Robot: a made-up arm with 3 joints. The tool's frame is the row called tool. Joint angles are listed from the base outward. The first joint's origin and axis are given. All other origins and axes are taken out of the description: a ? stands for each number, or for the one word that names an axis. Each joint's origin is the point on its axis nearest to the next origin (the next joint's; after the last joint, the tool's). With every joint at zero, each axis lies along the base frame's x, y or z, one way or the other. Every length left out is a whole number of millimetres.
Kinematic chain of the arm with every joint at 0, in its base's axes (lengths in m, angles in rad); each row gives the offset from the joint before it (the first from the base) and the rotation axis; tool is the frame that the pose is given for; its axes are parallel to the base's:
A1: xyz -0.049 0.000 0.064 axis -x
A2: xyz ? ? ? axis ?
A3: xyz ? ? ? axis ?
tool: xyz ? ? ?
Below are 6 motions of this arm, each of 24 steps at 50 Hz.
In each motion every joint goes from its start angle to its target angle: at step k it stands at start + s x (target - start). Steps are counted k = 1, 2, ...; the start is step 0. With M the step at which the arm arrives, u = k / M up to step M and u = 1 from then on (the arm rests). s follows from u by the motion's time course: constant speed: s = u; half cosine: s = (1 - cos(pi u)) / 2; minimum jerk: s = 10 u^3 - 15 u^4 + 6 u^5.
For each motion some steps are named. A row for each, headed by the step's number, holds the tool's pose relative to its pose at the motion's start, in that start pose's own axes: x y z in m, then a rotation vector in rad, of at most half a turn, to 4 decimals.
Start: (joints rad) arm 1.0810 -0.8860 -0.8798
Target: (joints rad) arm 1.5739 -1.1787 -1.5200
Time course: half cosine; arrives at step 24
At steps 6, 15, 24:
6: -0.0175 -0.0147 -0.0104 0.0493 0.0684 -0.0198
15: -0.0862 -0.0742 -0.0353 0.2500 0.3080 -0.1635
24: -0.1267 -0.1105 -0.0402 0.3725 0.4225 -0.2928

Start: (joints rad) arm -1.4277 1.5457 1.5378
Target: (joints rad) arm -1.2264 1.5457 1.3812
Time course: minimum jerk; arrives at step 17
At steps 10, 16, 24:
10: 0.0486 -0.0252 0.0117 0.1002 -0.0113 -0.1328
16: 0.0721 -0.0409 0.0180 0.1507 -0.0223 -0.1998
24: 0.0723 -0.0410 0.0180 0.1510 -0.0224 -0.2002

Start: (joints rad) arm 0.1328 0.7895 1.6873
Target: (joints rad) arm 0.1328 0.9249 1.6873
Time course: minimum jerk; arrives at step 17
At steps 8, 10, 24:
8: -0.0059 0.0022 -0.0184 0.0000 0.0598 0.0070
10: -0.0093 0.0032 -0.0273 0.0000 0.0890 0.0104
24: -0.0149 0.0048 -0.0409 0.0000 0.1345 0.0157

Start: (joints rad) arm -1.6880 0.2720 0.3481
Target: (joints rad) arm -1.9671 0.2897 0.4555
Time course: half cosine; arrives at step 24
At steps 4, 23, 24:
4: -0.0017 0.0047 0.0029 0.0108 0.0051 0.0006
23: -0.0257 0.0655 0.0505 0.1601 0.0776 0.0140
24: -0.0258 0.0657 0.0508 0.1608 0.0779 0.0140

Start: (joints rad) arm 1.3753 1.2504 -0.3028
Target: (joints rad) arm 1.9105 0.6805 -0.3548
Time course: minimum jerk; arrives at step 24
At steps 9, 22, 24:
9: 0.0170 0.0398 0.0116 -0.0430 -0.0816 0.1905
22: 0.0247 0.1138 0.0153 -0.2568 -0.2414 0.6663
24: 0.0246 0.1141 0.0152 -0.2589 -0.2422 0.6695

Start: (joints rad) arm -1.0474 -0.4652 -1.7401
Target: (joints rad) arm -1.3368 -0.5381 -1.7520
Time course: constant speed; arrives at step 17
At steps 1, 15, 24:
1: 0.0009 0.0041 -0.0041 0.0159 0.0055 0.0068
15: 0.0084 0.0703 -0.0543 0.2349 0.0842 0.1089
24: 0.0087 0.0809 -0.0603 0.2657 0.0956 0.1245

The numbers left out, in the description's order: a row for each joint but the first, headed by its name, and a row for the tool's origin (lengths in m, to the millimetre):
A2: xyz 0.000 0.099 -0.261, axis -z
A3: xyz 0.311 -0.008 0.000, axis -x
tool: xyz 0.000 0.111 -0.069

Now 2 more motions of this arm.
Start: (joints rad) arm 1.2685 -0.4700 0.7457
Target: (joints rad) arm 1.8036 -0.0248 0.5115
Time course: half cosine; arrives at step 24
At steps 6, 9, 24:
6: -0.0127 -0.0204 -0.0422 -0.0367 0.0681 -0.0265
9: -0.0281 -0.0477 -0.0855 -0.0800 0.1382 -0.0619
24: -0.1036 -0.2092 -0.2184 -0.2928 0.3594 -0.2715

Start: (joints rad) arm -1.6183 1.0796 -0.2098
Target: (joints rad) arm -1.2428 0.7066 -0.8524
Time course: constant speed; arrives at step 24
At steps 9, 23, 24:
9: 0.0133 0.0400 0.0371 0.1653 -0.0676 0.1709
23: 0.0083 0.0867 0.0838 0.3806 -0.0717 0.4494
24: 0.0072 0.0892 0.0865 0.3939 -0.0673 0.4688

